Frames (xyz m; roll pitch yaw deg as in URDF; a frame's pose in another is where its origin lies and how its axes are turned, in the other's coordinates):
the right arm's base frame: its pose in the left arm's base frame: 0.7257 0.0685 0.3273 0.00 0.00 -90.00
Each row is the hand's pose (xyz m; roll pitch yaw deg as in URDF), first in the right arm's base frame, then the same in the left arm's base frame.
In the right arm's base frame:
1: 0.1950 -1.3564 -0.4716 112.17 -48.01 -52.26
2: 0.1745 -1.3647 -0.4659 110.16 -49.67 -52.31
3: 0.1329 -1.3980 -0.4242 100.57 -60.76 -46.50
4: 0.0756 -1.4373 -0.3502 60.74 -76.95 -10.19
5: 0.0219 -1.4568 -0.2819 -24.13 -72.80 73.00
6: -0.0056 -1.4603 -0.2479 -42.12 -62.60 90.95
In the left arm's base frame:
1: -0.6307 -0.1265 -0.1443 112.17 -48.01 -142.26
2: -0.6390 -0.1060 -0.1386 110.16 -49.67 -142.31
3: -0.6723 -0.0644 -0.0969 100.57 -60.76 -136.50
4: -0.7116 -0.0071 -0.0229 60.74 -76.95 -100.19
5: -0.7311 0.0466 0.0454 -24.13 -72.80 -17.00
6: -0.7346 0.0741 0.0794 -42.12 -62.60 0.95

